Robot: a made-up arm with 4 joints.
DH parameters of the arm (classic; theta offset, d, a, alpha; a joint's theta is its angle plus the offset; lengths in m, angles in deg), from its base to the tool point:
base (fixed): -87.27 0 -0.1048 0
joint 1: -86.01 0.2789 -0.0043 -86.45
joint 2: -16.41 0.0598 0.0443 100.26
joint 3: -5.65 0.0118 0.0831 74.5
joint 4: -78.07 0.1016 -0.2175 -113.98
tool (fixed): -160.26 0.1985 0 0
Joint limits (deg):
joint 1: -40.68..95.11
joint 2: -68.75..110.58
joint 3: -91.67..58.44
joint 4: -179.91..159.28
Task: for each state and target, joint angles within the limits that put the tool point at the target. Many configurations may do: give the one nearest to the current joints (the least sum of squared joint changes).
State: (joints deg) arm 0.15 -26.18 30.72 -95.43
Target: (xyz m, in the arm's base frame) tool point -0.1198 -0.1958 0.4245
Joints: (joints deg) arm 42.51 -51.84 37.65 -132.88
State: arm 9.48 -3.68 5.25 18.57
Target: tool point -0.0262 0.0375 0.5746
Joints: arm 24.87 14.63 10.65 39.30
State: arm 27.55 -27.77 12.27 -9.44
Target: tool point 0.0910 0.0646 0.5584
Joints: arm -3.34 -10.74 14.68 42.67
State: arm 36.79 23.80 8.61 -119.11
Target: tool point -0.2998 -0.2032 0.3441
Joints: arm 5.26 10.34 40.59 -70.13
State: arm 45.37 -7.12 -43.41 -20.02
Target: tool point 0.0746 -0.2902 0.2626
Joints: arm 92.64 31.41 0.55 -45.45
